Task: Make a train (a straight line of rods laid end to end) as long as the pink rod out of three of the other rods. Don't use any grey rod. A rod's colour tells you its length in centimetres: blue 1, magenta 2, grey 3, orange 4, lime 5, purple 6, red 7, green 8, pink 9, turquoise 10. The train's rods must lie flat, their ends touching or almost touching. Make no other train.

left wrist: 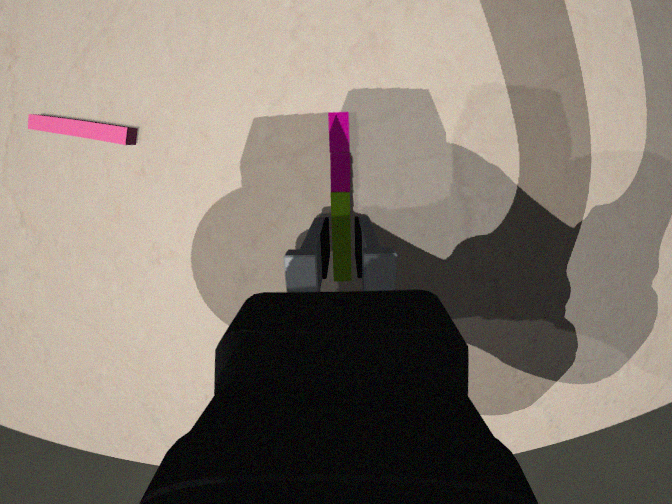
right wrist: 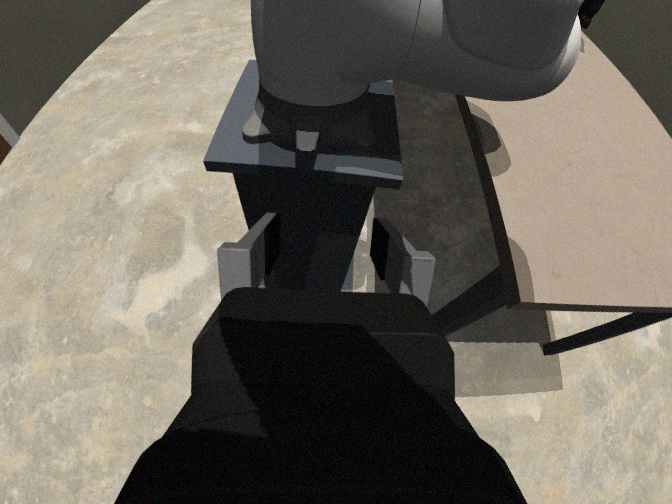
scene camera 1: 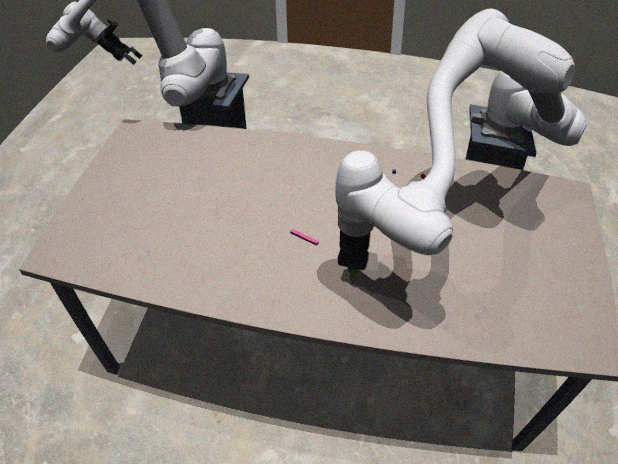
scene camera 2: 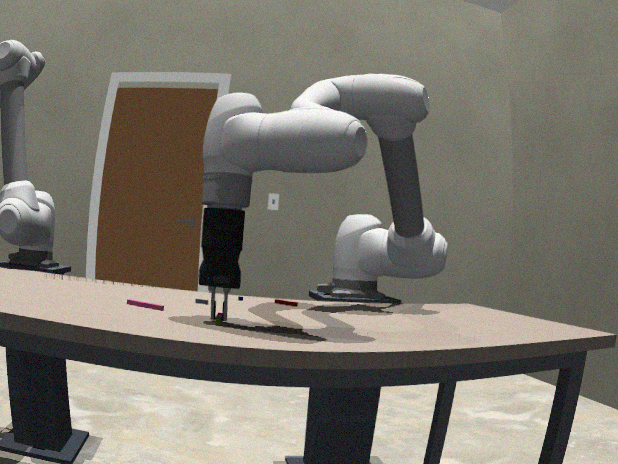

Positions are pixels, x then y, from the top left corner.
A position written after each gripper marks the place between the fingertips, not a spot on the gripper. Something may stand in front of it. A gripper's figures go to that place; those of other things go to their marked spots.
Labels:
The left gripper (left wrist: pixel 342 236) is 0.17 m from the lens. A pink rod (left wrist: pixel 123 135) is 0.20 m from the lens. A lime rod (left wrist: pixel 340 201) is 0.16 m from the lens. A magenta rod (left wrist: pixel 338 121): 0.16 m from the lens. The marked spots on the magenta rod and the pink rod are 0.12 m apart.

